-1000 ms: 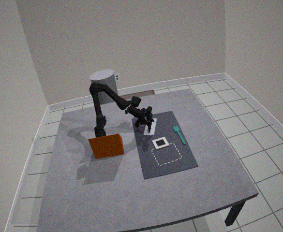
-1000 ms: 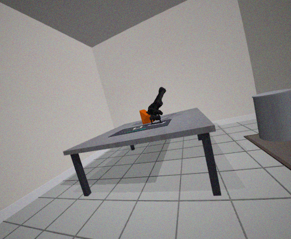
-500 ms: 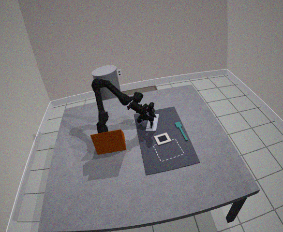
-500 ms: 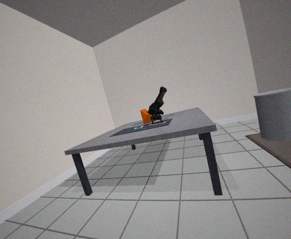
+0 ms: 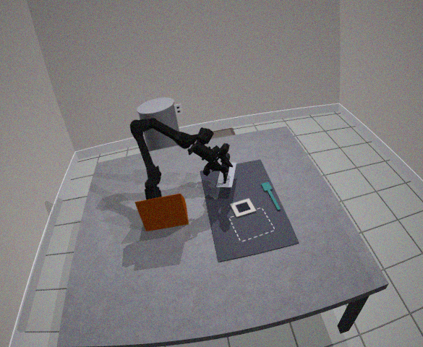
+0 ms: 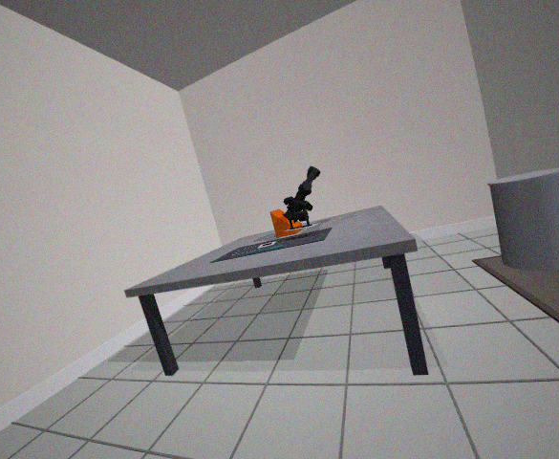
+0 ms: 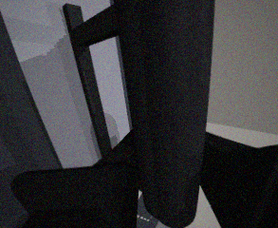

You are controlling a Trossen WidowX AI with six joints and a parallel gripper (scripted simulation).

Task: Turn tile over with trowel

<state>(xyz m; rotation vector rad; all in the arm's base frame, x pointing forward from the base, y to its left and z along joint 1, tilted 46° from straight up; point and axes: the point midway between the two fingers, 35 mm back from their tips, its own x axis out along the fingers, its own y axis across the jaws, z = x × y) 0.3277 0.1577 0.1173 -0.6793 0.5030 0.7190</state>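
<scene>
Now: gripper tip 14 cm to the left of the dark mat, 12 cm above it and 4 cm short of it. Round my gripper tip: teal trowel: 18 cm ahead, 10 cm to the right, 10 cm below; then beige square tile: 18 cm to the right, 10 cm below, 4 cm ahead.
</scene>
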